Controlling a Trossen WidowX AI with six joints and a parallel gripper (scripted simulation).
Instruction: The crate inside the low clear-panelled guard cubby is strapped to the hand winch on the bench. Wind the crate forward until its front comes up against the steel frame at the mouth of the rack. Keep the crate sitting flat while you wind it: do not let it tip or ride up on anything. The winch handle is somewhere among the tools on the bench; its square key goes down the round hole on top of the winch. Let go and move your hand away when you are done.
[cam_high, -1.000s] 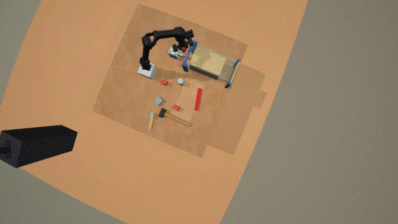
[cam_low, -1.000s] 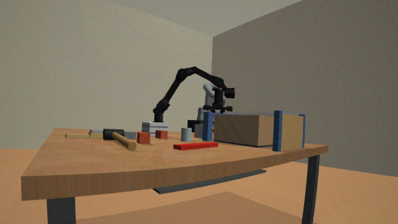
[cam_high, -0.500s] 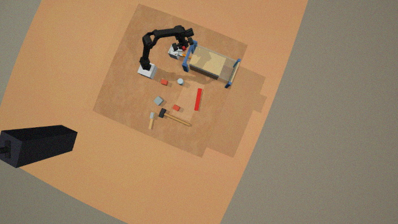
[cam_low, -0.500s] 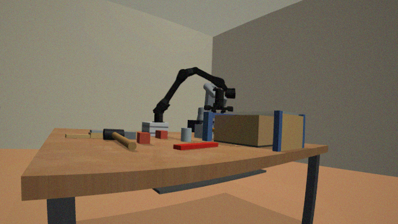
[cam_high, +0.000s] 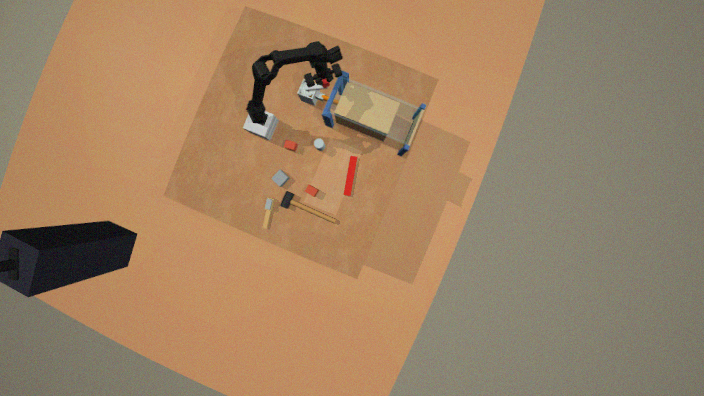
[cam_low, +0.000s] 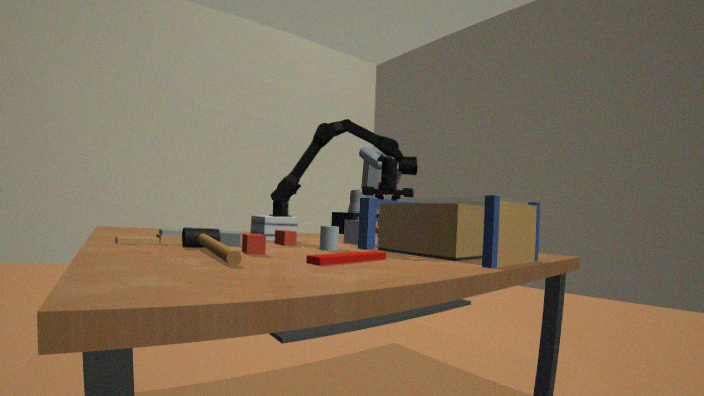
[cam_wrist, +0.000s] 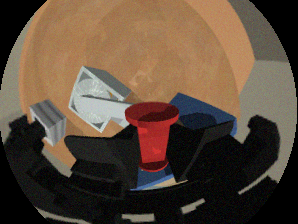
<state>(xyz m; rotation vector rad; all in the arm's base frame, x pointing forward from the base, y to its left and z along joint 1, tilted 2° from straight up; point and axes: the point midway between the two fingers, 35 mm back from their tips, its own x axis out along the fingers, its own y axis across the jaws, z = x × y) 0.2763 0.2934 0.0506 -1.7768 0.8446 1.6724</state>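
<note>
Right now the winch handle is 30 mm behind my gripper tip, 20 mm to the right of it and 10 mm below it. Round my gripper tip: red knob: 20 mm above; then clear-panelled cubby: 310 mm ahead, 60 mm to the right; then grey hand winch: 110 mm behind, 80 mm below, 50 mm to the right.
</note>
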